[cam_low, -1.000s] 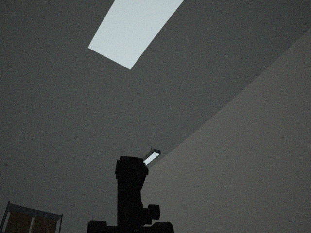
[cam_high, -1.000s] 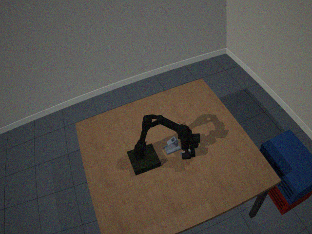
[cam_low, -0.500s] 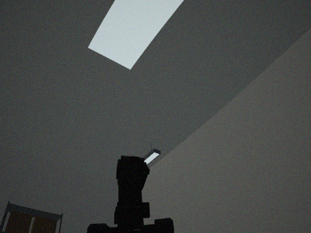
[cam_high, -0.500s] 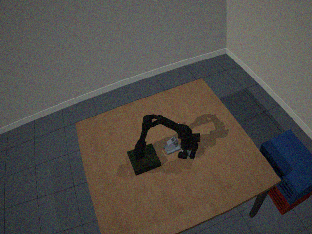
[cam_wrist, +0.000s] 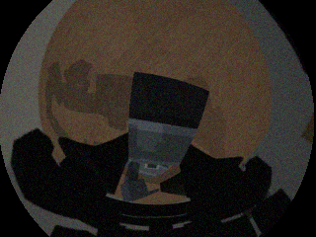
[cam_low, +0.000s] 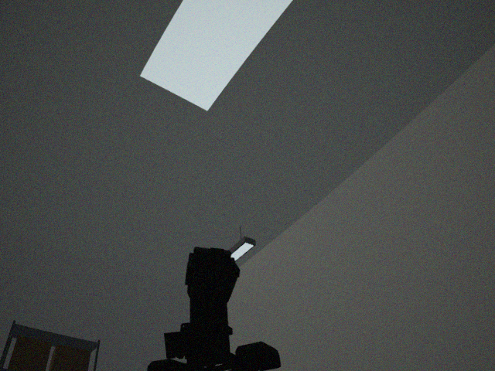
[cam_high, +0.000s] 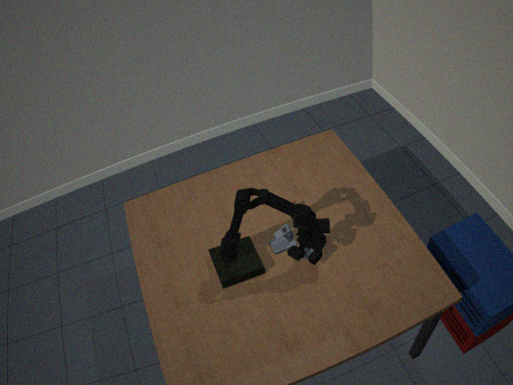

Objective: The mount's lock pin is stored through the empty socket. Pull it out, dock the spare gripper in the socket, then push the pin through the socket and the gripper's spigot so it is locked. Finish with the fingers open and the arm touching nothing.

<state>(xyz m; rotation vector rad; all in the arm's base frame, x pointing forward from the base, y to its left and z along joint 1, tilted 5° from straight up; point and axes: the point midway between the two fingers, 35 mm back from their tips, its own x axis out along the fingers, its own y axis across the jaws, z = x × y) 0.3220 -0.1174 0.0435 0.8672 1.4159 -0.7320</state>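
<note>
The spare gripper lies 1 cm ahead of my gripper tip, 1 cm to the right of it and 1 cm above it. The rest, counted from my gripper tip: grey mount 6 cm behind, 13 cm to the left; then green pin cradle 6 cm ahead, 24 cm to the left, 3 cm below.
</note>
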